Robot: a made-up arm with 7 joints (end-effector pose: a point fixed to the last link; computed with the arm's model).
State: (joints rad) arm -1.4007 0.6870 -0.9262 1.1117 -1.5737 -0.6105 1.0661
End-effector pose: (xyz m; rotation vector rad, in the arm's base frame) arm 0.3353 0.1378 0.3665 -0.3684 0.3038 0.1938
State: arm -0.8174 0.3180 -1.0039 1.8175 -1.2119 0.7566 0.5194
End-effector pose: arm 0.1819 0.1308 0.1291 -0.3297 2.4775 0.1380
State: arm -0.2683 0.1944 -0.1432 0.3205 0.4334 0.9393 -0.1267
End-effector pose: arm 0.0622 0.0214 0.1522 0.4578 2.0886 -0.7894
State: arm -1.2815 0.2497 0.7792 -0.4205 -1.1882 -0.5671 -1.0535
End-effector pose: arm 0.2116 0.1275 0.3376 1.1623 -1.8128 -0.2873
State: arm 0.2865 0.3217 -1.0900 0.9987 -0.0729 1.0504 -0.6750
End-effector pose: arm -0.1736 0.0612 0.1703 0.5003 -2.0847 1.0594
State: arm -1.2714 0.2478 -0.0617 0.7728 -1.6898 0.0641 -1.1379
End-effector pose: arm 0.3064 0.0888 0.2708 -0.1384 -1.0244 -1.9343
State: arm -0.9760 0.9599 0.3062 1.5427 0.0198 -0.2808 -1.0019
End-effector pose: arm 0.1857 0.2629 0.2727 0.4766 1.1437 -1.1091
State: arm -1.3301 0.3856 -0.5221 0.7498 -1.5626 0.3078 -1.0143
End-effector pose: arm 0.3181 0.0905 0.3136 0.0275 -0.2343 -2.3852
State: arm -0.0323 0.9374 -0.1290 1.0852 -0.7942 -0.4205 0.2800
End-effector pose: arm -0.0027 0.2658 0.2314 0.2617 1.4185 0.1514
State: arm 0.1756 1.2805 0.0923 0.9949 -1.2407 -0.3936 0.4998
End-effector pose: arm -0.0023 0.3262 0.3595 0.1595 1.0335 0.6954
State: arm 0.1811 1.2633 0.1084 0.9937 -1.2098 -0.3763 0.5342
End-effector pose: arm -0.0038 0.3255 0.3544 0.1455 1.0552 0.7291
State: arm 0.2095 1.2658 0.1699 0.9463 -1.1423 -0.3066 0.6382
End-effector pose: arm -0.0008 0.3244 0.3559 0.1358 1.0853 0.8105
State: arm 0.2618 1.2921 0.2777 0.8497 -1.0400 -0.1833 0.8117
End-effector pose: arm 0.0072 0.3230 0.3656 0.1542 1.1135 0.9499
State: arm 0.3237 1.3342 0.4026 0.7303 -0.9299 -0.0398 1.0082
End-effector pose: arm 0.0183 0.3207 0.3807 0.2157 1.1158 1.1212
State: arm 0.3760 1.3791 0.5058 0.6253 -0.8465 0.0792 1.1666
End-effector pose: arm 0.0291 0.3176 0.3962 0.2943 1.0848 1.2666
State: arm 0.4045 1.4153 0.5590 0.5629 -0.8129 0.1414 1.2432
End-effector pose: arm 0.0372 0.3144 0.4077 0.3477 1.0504 1.3298
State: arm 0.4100 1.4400 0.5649 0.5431 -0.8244 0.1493 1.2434
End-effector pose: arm 0.0420 0.3119 0.4143 0.3645 1.0356 1.3112
